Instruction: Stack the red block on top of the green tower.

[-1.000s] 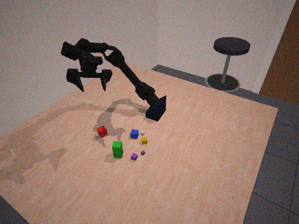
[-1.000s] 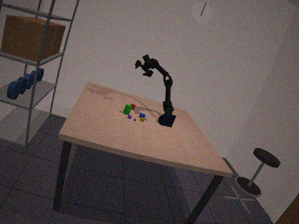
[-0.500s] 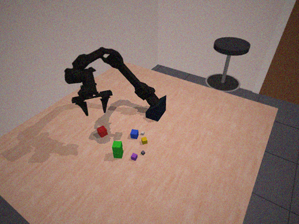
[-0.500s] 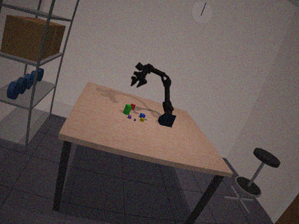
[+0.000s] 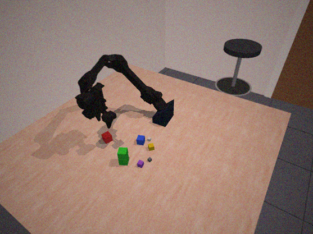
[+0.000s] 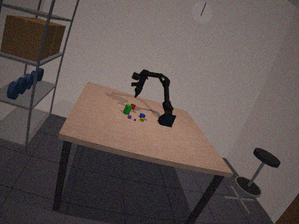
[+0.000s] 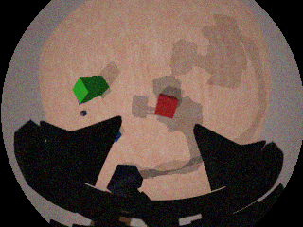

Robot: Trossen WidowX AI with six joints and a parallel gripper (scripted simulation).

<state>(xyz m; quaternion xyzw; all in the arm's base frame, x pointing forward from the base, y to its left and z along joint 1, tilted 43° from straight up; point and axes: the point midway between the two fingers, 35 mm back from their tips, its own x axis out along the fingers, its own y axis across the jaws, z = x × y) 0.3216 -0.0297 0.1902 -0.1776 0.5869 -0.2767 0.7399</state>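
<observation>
Now: the purple block 250 mm to the left of my gripper tip, 120 mm below it and 30 mm ahead of it. Also, from my gripper tip: blue block 160 mm to the left, 110 mm below, 90 mm behind; then yellow block 230 mm to the left, 120 mm below, 80 mm behind.
</observation>
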